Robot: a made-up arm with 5 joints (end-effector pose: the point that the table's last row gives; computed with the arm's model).
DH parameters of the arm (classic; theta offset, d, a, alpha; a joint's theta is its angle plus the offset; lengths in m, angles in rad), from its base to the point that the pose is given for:
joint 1: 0 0.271 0 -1.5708
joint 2: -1.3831 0 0.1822 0
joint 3: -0.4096 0 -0.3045 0
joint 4: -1.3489 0 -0.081 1.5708
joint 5: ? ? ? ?
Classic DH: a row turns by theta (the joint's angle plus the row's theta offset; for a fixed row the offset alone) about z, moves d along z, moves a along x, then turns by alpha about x.
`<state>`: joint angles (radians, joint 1 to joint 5).
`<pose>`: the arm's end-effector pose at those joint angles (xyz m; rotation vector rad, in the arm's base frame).
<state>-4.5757 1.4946 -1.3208 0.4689 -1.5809</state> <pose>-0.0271 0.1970 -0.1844 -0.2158 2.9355 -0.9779</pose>
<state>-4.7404 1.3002 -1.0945 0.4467 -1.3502</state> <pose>0.0053 0.1883 -0.1494 0.3619 2.8964 -0.9828</pose>
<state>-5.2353 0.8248 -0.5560 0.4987 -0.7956</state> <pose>0.0634 0.1101 -0.0670 1.7099 2.2536 -1.1331</pose>
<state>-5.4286 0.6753 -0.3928 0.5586 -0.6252</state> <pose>0.0638 0.0733 -0.0435 2.0573 1.8780 -1.2376</pose>
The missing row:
joint 5: 3.1416 0.103 0 0
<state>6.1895 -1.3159 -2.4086 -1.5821 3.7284</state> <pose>-0.4222 0.0397 0.4353 -0.7271 -2.0539 0.2825</pose>
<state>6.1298 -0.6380 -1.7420 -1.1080 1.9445</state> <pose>-0.0336 0.0052 0.7656 0.1864 -0.3242 -1.3361</pose>
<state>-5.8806 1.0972 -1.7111 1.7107 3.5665</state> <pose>0.3184 0.1356 -0.0009 -0.0233 -2.0843 0.5120</pose>
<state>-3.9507 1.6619 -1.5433 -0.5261 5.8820</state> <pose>-0.2221 0.2328 -0.1445 -0.5647 -2.7302 -0.3277</pose>
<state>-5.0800 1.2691 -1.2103 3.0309 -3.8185</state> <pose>0.0518 0.1346 0.0899 0.0424 -0.0310 0.5262</pose>
